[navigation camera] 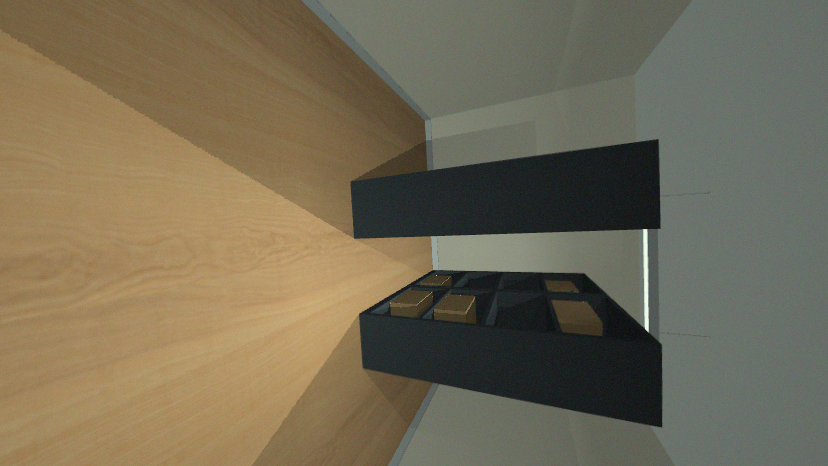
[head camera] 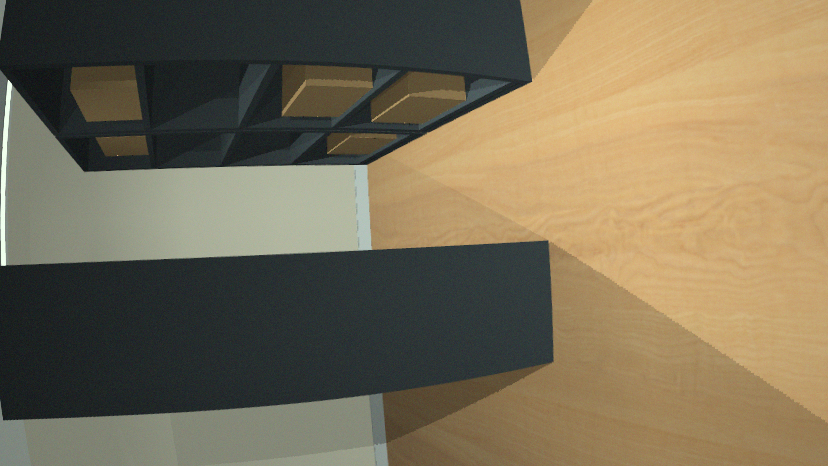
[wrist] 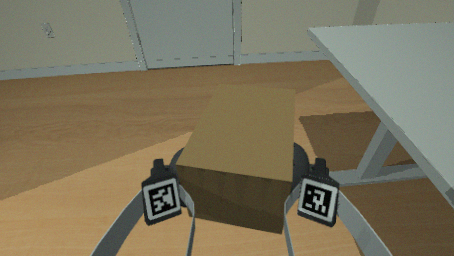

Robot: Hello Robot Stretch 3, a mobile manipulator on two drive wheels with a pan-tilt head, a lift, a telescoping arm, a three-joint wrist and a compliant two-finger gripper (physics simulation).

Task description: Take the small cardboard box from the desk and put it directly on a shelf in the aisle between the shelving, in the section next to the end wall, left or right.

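Frame: origin at the robot's base, x ahead, y left, z up, level; centimetres.
Seen in the pictures: gripper, fingertip midpoint: (wrist: 240, 164).
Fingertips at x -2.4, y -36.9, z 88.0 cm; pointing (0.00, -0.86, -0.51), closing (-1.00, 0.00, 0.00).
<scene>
Pixels of each thing's middle, then the offset from my fingertips to it. "*": a spot on its surface instead. Level surfaces: height alone.
- small cardboard box, body centre: (wrist: 246, 148) dx -0.4, dy -0.2, dz +1.5 cm
- desk, its level: dz -16.0 cm
- desk leg, surface spot: (wrist: 375, 150) * dx -60.3, dy -60.5, dz -64.7 cm
The small cardboard box (wrist: 245, 130) is between the two fingers of my gripper (wrist: 240, 164), which is shut on it, above the floor and beside the desk (wrist: 400, 65). The head and navigation views are turned sideways. In them the right shelving unit (head camera: 260, 28) (navigation camera: 509, 361) shows its open compartments to the aisle, and the left shelving unit (head camera: 278, 329) (navigation camera: 504, 196) shows its plain end panel. The end wall (head camera: 191, 208) (navigation camera: 538, 252) closes the aisle. The left unit's shelves are hidden. The gripper does not show in the head or navigation views.
Cardboard boxes (head camera: 327, 95) (navigation camera: 454, 306) stand in several of the right unit's compartments, in both the near section and the section next to the end wall; some compartments there are empty. A door (wrist: 185, 30) is in the wall behind the held box. A desk leg (wrist: 375, 150) stands at the right.
</scene>
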